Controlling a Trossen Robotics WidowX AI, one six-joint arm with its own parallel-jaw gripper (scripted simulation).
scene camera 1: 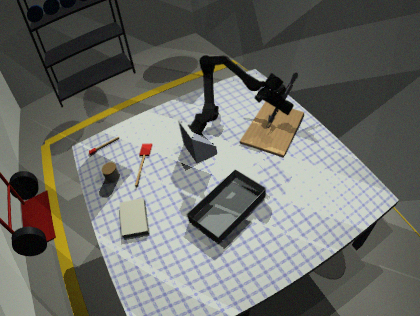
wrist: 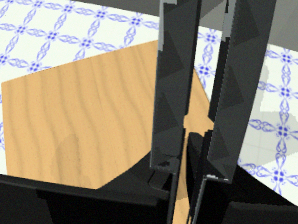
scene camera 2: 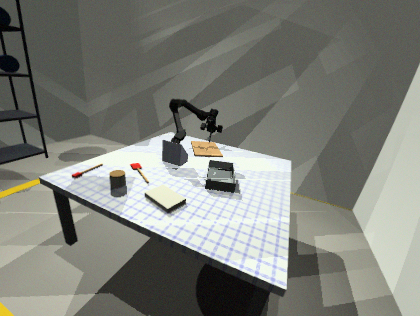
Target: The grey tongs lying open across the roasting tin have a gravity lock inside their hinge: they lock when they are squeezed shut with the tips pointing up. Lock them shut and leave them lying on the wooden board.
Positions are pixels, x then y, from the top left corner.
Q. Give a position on a wooden board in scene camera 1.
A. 276, 139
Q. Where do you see a roasting tin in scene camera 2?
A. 220, 176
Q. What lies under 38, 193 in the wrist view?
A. My gripper.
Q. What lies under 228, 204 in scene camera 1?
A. A roasting tin.
